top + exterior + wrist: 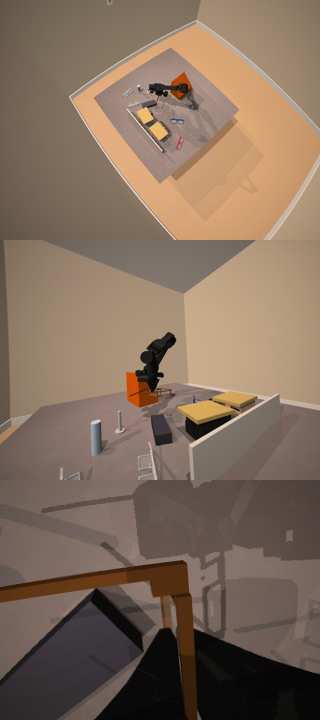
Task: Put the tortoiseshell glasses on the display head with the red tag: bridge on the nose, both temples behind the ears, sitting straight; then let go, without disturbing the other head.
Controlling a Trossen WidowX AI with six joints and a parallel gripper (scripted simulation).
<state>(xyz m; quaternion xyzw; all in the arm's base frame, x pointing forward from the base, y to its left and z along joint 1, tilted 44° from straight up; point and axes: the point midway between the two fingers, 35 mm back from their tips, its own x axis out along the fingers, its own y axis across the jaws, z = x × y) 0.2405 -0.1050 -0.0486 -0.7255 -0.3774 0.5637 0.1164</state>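
The peg stand lies 1 cm behind my gripper tip, 18 cm to the right of it and 10 cm below it. The rest, counted from my gripper tip: black box (11 cm ahead, 5 cm to the right, 11 cm below); then long low panel (39 cm ahead, 13 cm to the left, 7 cm below).
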